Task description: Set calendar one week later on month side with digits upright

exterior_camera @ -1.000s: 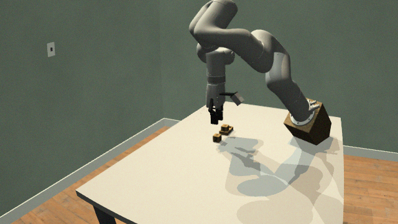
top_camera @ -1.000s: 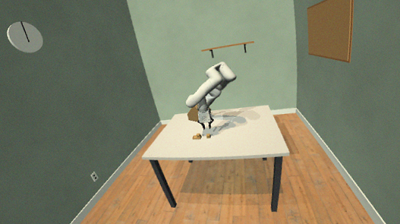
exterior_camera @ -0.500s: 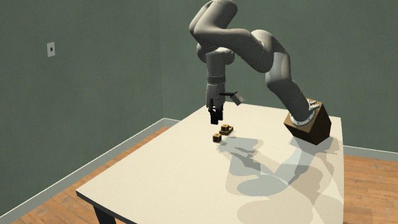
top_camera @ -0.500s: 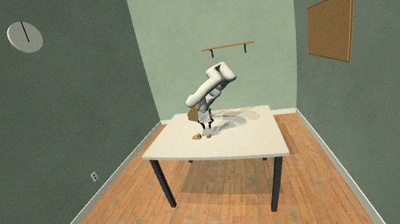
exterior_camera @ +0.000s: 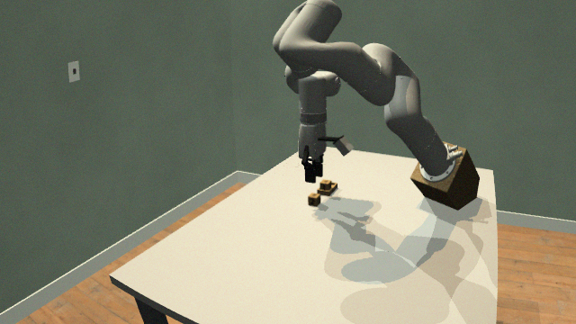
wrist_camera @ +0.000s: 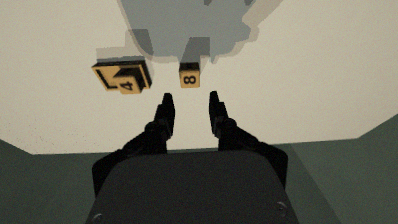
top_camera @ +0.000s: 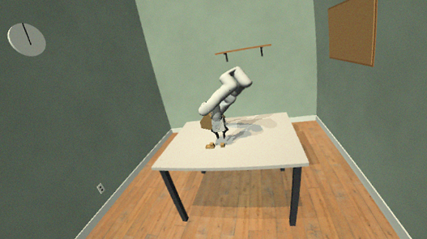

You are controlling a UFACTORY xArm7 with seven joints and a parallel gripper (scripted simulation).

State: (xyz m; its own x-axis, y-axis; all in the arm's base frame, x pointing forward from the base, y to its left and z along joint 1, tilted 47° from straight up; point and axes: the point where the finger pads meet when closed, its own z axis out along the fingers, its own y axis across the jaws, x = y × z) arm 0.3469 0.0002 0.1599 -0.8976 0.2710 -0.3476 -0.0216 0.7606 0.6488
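My hand is 90 mm above the digit cube. Also, from my hand: wooden calendar tray (110 mm to the right, 90 mm below).
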